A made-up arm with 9 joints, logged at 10 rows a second.
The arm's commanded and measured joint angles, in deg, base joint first. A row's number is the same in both.
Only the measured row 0 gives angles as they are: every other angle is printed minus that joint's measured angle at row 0.
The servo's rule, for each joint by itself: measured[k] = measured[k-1] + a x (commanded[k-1-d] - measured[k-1]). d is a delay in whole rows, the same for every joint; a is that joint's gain. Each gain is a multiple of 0.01, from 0.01 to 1. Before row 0 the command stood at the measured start. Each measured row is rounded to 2 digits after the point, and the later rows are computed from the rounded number. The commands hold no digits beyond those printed.
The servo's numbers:
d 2
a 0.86 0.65 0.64 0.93 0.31 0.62 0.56 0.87 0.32
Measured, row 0:
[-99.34, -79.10, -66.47, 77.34, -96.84, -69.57, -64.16, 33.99, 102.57]
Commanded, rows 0 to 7:
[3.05, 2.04, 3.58, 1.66, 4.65, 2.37, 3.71, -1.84, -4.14]
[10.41, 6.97, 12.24, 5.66, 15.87, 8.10, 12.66, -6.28, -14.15]
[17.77, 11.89, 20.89, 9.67, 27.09, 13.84, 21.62, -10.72, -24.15]
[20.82, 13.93, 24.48, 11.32, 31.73, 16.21, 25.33, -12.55, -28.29]
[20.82, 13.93, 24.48, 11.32, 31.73, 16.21, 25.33, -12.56, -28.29]
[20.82, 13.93, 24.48, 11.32, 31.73, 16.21, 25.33, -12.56, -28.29]
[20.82, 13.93, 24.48, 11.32, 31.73, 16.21, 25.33, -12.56, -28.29]
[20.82, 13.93, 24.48, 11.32, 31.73, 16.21, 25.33, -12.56, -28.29]
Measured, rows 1 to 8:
[0.00, 0.00, 0.00, 0.00, 0.00, 0.00, 0.00, 0.00, 0.00]
[0.00, 0.00, 0.00, 0.00, 0.00, 0.00, 0.00, 0.00, 0.00]
[2.62, 1.33, 2.29, 1.54, 1.44, 1.47, 2.08, -1.60, -1.32]
[9.32, 5.00, 8.66, 5.37, 5.91, 5.58, 8.00, -5.67, -5.43]
[16.59, 9.48, 16.49, 9.37, 12.48, 10.70, 15.63, -10.06, -11.42]
[20.23, 12.37, 21.60, 11.18, 18.45, 14.12, 21.06, -12.23, -16.82]
[20.74, 13.38, 23.44, 11.31, 22.57, 15.42, 23.45, -12.52, -20.49]
[20.81, 13.74, 24.11, 11.32, 25.41, 15.91, 24.50, -12.55, -22.99]

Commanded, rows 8 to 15:
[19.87, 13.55, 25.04, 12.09, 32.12, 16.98, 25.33, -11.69, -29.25]
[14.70, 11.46, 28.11, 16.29, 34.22, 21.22, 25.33, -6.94, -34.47]
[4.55, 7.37, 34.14, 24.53, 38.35, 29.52, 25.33, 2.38, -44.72]
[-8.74, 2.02, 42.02, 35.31, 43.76, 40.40, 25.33, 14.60, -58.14]
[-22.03, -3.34, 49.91, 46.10, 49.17, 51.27, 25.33, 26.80, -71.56]
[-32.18, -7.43, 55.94, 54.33, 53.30, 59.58, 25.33, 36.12, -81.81]
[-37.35, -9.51, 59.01, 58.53, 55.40, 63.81, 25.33, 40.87, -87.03]
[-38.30, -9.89, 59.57, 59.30, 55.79, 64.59, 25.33, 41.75, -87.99]
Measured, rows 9 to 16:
[20.82, 13.86, 24.35, 11.32, 27.37, 16.10, 24.96, -12.56, -24.69]
[20.82, 13.91, 24.43, 11.32, 28.72, 16.17, 25.17, -12.56, -25.84]
[20.00, 13.68, 24.82, 12.04, 29.77, 16.67, 25.26, -11.80, -26.93]
[15.44, 12.24, 26.93, 15.99, 31.15, 19.49, 25.30, -7.57, -29.34]
[6.07, 9.07, 31.54, 23.93, 33.38, 25.71, 25.32, 1.09, -34.26]
[-6.67, 4.49, 38.25, 34.51, 36.60, 34.82, 25.33, 12.84, -41.90]
[-19.88, -0.60, 45.71, 45.29, 40.50, 45.02, 25.33, 24.99, -51.39]
[-30.46, -5.04, 52.26, 53.70, 44.47, 54.05, 25.33, 34.67, -61.12]

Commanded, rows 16 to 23:
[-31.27, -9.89, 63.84, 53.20, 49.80, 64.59, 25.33, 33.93, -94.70]
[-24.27, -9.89, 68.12, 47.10, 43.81, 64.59, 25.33, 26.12, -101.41]
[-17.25, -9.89, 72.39, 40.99, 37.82, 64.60, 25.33, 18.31, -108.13]
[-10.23, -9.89, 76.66, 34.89, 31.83, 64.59, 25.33, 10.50, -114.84]
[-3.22, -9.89, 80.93, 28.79, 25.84, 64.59, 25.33, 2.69, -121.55]
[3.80, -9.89, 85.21, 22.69, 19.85, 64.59, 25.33, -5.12, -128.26]
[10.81, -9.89, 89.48, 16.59, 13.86, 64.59, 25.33, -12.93, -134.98]
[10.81, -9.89, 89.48, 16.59, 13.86, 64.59, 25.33, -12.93, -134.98]
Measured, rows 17 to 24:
[-36.39, -7.95, 56.58, 58.19, 47.86, 60.10, 25.33, 40.06, -69.41]
[-38.03, -9.21, 58.49, 59.22, 50.32, 62.88, 25.33, 41.53, -75.36]
[-32.22, -9.65, 61.91, 53.62, 50.16, 63.94, 25.33, 34.92, -81.55]
[-25.38, -9.81, 65.88, 47.56, 48.19, 64.34, 25.33, 27.26, -87.91]
[-18.39, -9.86, 70.05, 41.45, 44.98, 64.50, 25.33, 19.47, -94.38]
[-11.37, -9.88, 74.28, 35.35, 40.90, 64.56, 25.33, 11.67, -100.93]
[-4.36, -9.89, 78.54, 29.25, 36.23, 64.58, 25.33, 3.86, -107.53]
[2.66, -9.89, 82.81, 23.15, 31.15, 64.59, 25.33, -3.95, -114.16]

